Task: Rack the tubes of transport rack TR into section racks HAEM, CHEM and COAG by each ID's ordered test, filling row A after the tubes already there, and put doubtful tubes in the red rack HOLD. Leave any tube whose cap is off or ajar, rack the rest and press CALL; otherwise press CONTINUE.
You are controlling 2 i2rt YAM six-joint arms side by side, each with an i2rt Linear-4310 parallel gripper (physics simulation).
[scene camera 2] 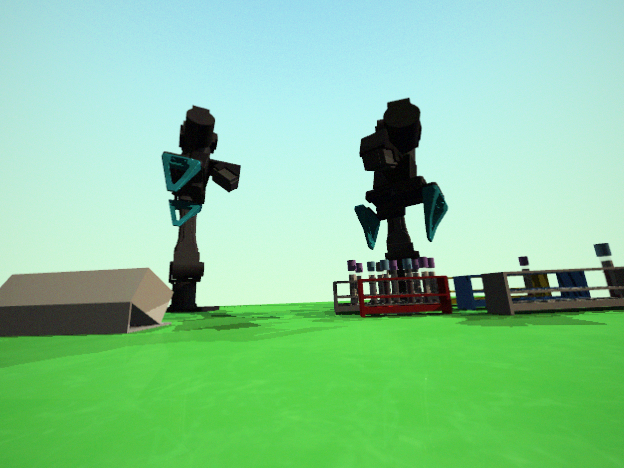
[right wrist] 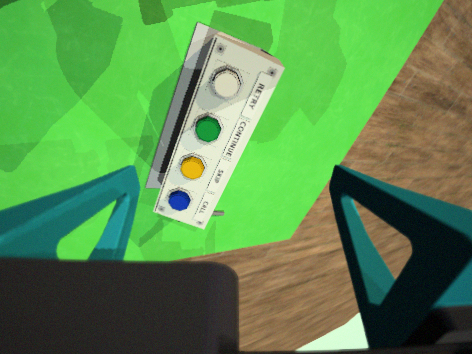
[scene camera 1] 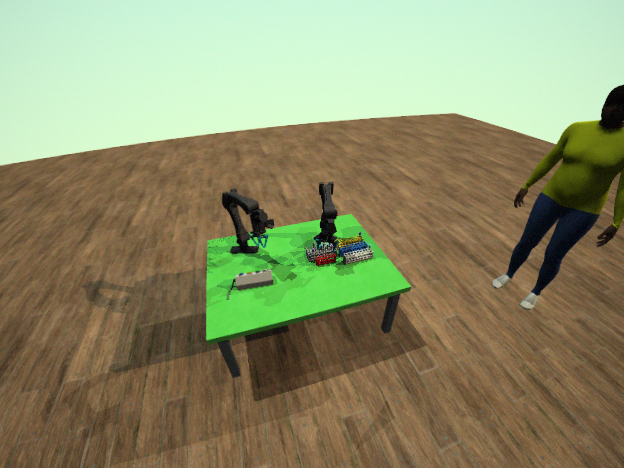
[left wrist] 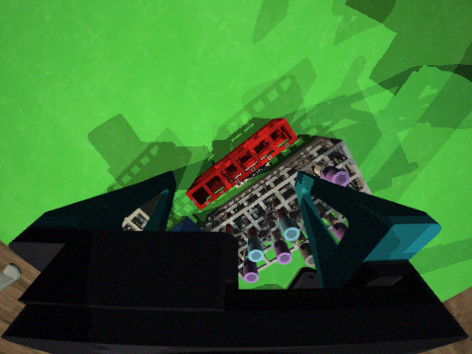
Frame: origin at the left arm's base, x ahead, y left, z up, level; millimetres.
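Seen in the pictures: left gripper, fingertip midpoint: (scene camera 2: 397,245) (scene camera 1: 326,251) (left wrist: 235,177); right gripper, fingertip midpoint: (scene camera 2: 173,209) (right wrist: 234,176) (scene camera 1: 261,246); right arm's base at its link origin: (scene camera 2: 182,311) (scene camera 1: 244,250).
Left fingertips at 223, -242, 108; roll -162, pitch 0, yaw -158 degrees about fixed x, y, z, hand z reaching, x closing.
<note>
Pixels of each thing's top centre, then the offset from my left fingertips to it, as dx, dy, dz. "*": a spot on its surface instead.
- grey transport rack at a spot on its surface: (left wrist: 346,149) * -104, -58, -51
- greyish tube top at a spot on its surface: (left wrist: 309,256) * -106, +56, -15
- red rack at its top centre: (left wrist: 239,167) (scene camera 2: 400,277) (scene camera 1: 325,256) -6, +4, -51
- CONTINUE at its top centre: (right wrist: 209,133) -214, -397, -34
- CALL at its top centre: (right wrist: 180,205) -269, -481, -34
- button console at its top centre: (right wrist: 224,161) (scene camera 2: 89,271) (scene camera 1: 253,272) -207, -431, -25
- white RETRY button at its top centre: (right wrist: 231,88) -184, -356, -34
- yellow SKIP button at its top centre: (right wrist: 195,173) -239, -440, -34
The grey transport rack (left wrist: 346,149) (scene camera 2: 336,298) holds several upright tubes with purple caps (left wrist: 283,257) and light blue caps (left wrist: 291,232); a greyish tube top (left wrist: 309,256) is partly hidden by a finger. The red rack (left wrist: 232,161) (scene camera 2: 403,308) stands beside it, with no tubes visible. White (scene camera 1: 357,256), blue (scene camera 1: 354,247) and yellow (scene camera 1: 350,240) racks stand to the right; their labels are unreadable. My left gripper (left wrist: 235,177) (scene camera 2: 401,244) is open above the transport rack. My right gripper (right wrist: 234,176) is open and empty, above the CONTINUE (right wrist: 208,128) and CALL (right wrist: 179,200) buttons' level.
The button console (right wrist: 240,120) (scene camera 1: 254,280) (scene camera 2: 65,319) stands at the left of the table in both scene views, away from the racks. It also bears a white RETRY button (right wrist: 226,83) and a yellow SKIP button (right wrist: 192,167). A person (scene camera 1: 587,171) stands right of the table.
</note>
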